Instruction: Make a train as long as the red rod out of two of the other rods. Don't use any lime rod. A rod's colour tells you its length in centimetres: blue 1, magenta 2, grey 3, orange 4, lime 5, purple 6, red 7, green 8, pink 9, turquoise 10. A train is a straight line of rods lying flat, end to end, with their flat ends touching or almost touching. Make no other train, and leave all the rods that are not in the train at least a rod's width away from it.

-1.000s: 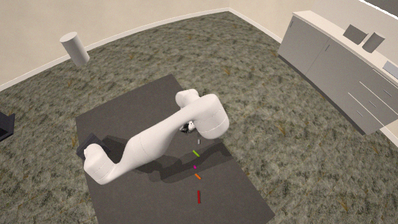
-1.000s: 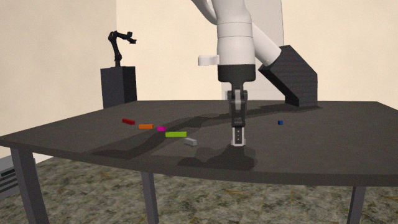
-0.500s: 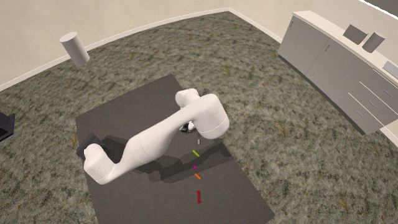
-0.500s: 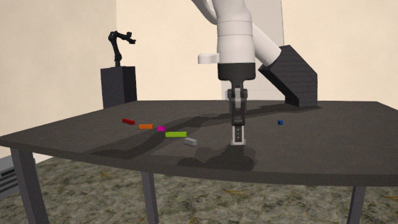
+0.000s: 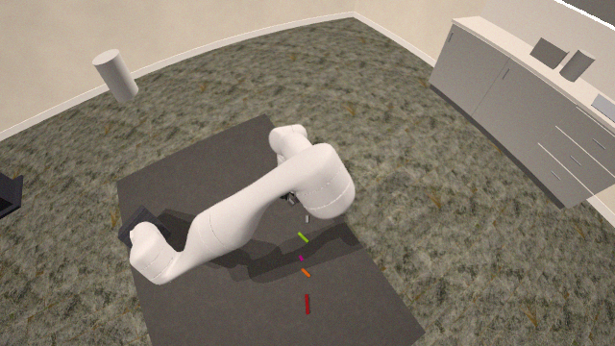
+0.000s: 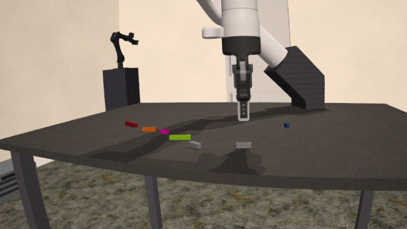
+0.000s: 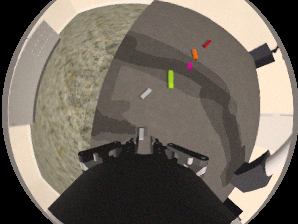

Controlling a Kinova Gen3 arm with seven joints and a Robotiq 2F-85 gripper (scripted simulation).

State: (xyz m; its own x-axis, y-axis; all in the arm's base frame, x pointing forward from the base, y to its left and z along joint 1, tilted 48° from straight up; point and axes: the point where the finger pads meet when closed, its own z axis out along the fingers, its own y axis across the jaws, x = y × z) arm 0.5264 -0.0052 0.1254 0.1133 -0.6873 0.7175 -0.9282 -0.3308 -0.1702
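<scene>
My gripper is now 27 cm to the left of the orange rod, 12 cm past it and 7 cm above it. From my hand the other things lie so: lime rod 15 cm to the right, 7 cm below, 5 cm behind; magenta rod 21 cm to the right, 10 cm behind, 7 cm below; blue rod 18 cm behind, 10 cm to the left, 7 cm below.
</scene>
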